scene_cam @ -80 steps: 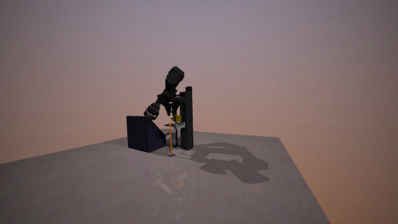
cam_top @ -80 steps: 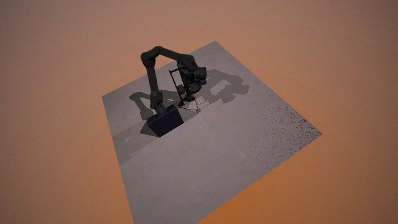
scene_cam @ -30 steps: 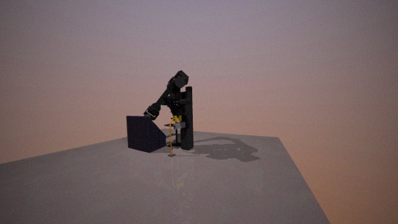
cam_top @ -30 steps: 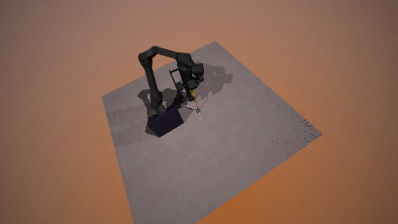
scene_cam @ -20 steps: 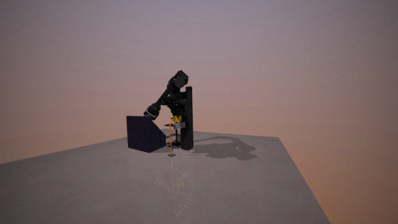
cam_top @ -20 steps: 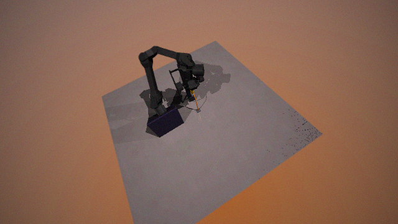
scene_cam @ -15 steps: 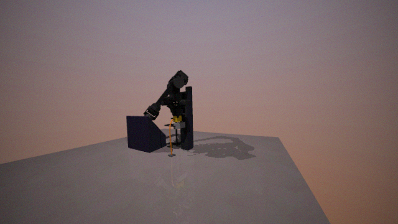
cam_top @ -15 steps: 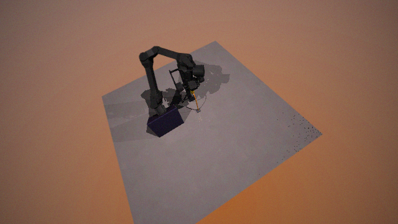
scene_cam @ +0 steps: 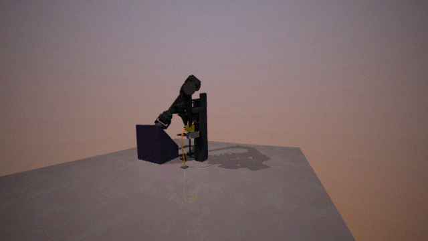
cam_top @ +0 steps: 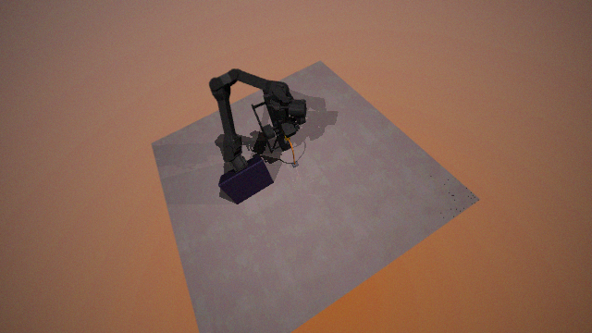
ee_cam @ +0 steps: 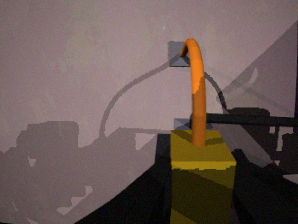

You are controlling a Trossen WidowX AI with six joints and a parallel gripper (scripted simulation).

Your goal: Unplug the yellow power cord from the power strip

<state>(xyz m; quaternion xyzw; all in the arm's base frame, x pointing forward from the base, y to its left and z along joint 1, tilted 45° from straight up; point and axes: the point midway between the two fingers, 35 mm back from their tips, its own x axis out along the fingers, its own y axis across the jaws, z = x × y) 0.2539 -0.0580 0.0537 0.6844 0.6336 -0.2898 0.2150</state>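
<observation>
My gripper tip is now 30 mm to the right of the yellow plug.
</observation>
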